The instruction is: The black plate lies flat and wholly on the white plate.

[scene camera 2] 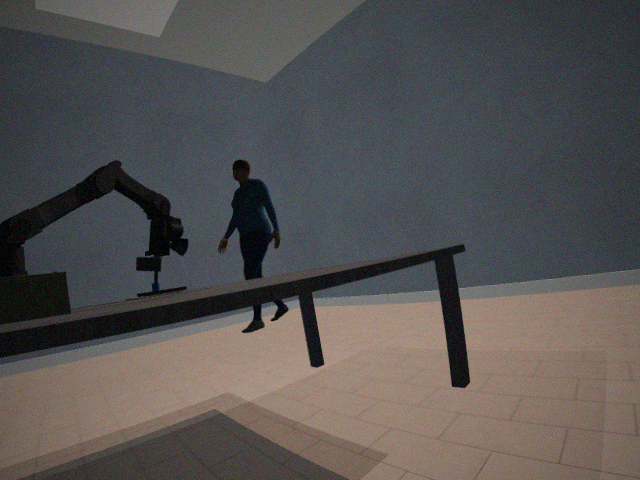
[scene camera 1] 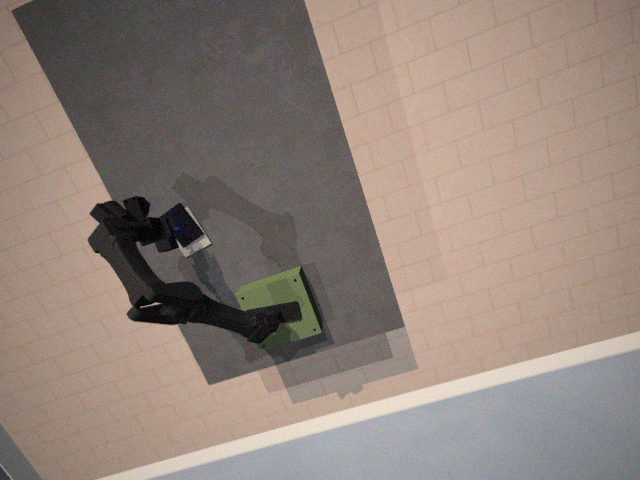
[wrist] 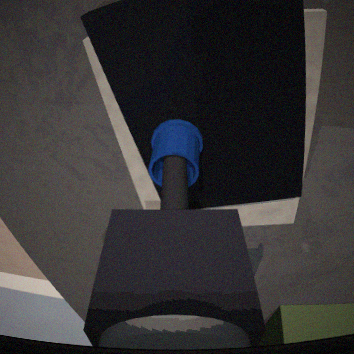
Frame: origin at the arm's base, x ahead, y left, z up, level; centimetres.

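Where they show: end effector, tool point: (scene camera 1: 179, 231) (wrist: 174, 134); arm's base, origin of the base link: (scene camera 2: 11, 280) (scene camera 1: 273, 314).
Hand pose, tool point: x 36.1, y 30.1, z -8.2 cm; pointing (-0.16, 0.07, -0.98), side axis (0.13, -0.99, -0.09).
Each offset is from my tool point to the top centre of the thing. Level surfaces: height alone.
The black plate {dx +2.0, dy -2.0, dz +0.9 cm} (scene camera 1: 189, 225) (wrist: 218, 88) (scene camera 2: 172, 290) is a dark square sheet directly over the white plate {dx -0.9, dy -2.6, dz -0.2 cm} (scene camera 1: 200, 246) (wrist: 268, 213). In the wrist view the white plate's rim shows along its left, near and right sides. My blue suction cup (scene camera 1: 177, 231) (wrist: 175, 140) (scene camera 2: 155, 287) presses on the black plate near its near edge and holds it. The black plate lies level. I cannot tell whether it touches the white plate. Both plates are at the left edge of the grey table {dz -0.9 cm} (scene camera 1: 223, 95) (scene camera 2: 366, 266).
The arm's green base block (scene camera 1: 268, 290) (wrist: 316, 321) is mounted near the table's front end. A person in a blue top (scene camera 2: 251, 214) walks behind the table. Tiled floor (scene camera 1: 461, 143) surrounds the table.
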